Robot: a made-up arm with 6 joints. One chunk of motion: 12 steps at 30 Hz.
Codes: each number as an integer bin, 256 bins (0 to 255) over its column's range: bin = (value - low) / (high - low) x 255, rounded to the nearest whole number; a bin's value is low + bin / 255 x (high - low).
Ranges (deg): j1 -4..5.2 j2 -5.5..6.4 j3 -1.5..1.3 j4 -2.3..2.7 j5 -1.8..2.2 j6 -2.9..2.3
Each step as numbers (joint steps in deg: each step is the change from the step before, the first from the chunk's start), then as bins.
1 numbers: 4.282 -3.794 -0.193 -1.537 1.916 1.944
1 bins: 230 37 119 39 237 238
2 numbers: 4.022 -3.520 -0.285 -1.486 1.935 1.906
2 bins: 222 42 111 42 238 236
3 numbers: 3.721 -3.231 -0.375 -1.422 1.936 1.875
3 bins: 214 49 102 45 238 234
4 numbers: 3.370 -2.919 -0.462 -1.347 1.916 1.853
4 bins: 204 55 95 49 237 233
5 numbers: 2.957 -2.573 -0.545 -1.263 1.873 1.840
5 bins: 193 63 87 53 234 232
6 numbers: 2.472 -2.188 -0.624 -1.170 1.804 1.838
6 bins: 179 71 80 58 230 232
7 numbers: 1.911 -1.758 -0.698 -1.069 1.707 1.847
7 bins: 164 80 73 63 224 233
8 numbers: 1.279 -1.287 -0.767 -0.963 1.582 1.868
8 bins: 146 90 67 68 216 234
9 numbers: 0.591 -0.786 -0.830 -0.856 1.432 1.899
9 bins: 127 101 61 74 206 235
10 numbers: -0.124 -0.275 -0.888 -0.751 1.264 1.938
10 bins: 107 112 56 79 195 237
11 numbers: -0.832 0.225 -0.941 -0.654 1.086 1.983
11 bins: 88 123 51 84 184 239
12 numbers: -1.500 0.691 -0.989 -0.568 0.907 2.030
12 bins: 69 133 47 88 173 242
